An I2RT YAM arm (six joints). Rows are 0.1 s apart.
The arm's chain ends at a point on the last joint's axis. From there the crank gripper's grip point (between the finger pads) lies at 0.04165 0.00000 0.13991 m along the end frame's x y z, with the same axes.
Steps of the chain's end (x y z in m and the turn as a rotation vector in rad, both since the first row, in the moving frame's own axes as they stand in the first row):
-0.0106, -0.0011, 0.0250, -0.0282, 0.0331, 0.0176
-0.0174, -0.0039, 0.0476, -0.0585, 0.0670, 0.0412
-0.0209, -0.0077, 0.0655, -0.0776, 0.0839, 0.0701
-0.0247, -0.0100, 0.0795, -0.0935, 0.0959, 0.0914
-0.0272, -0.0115, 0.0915, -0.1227, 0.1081, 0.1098
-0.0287, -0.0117, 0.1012, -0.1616, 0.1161, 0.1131
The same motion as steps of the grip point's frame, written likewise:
-0.0060, 0.0036, 0.0235, -0.0282, 0.0331, 0.0176
-0.0083, 0.0061, 0.0442, -0.0585, 0.0670, 0.0412
-0.0098, 0.0063, 0.0610, -0.0776, 0.0839, 0.0701
-0.0123, 0.0072, 0.0741, -0.0935, 0.0959, 0.0914
-0.0136, 0.0107, 0.0849, -0.1227, 0.1081, 0.1098
-0.0144, 0.0159, 0.0933, -0.1616, 0.1161, 0.1131

